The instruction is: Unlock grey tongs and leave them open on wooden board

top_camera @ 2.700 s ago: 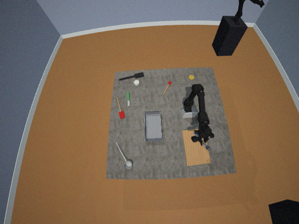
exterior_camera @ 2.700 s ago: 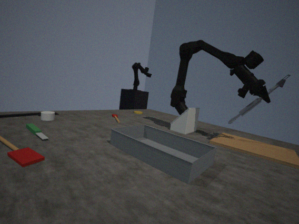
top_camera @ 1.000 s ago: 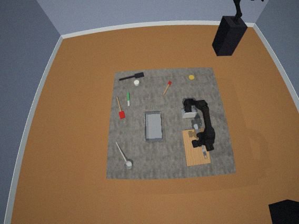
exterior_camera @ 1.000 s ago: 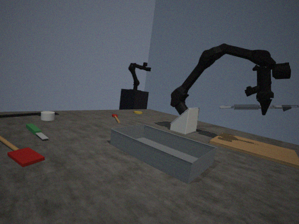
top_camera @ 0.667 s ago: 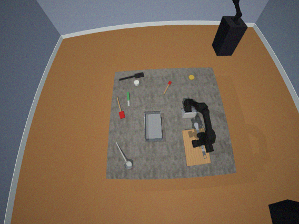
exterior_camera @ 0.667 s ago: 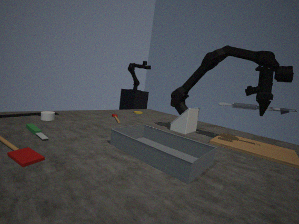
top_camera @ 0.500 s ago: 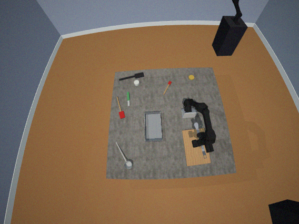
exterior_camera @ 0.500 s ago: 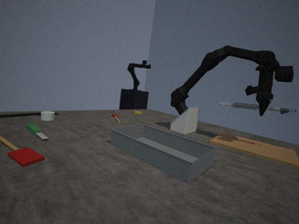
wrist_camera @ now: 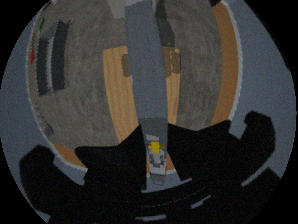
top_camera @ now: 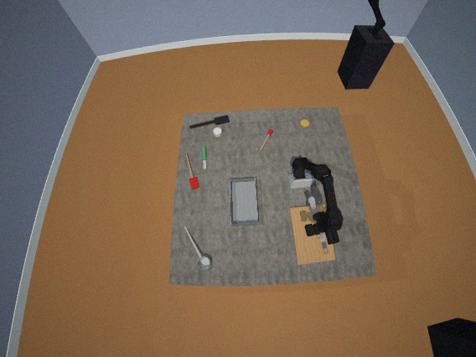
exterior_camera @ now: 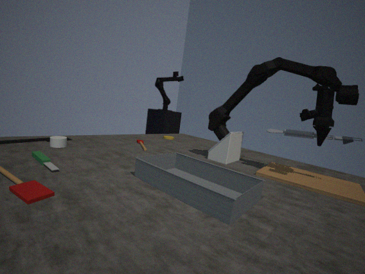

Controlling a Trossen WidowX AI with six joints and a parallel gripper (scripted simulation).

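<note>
The wooden board is 130 mm below my gripper tip. The rest, counted from my gripper tip: green-handled tool (660 mm ahead, 610 mm to the right, 130 mm below); yellow disc (840 mm to the right, 130 mm below, 130 mm behind); grey roasting tin (410 mm ahead, 260 mm to the right, 110 mm below).
</note>
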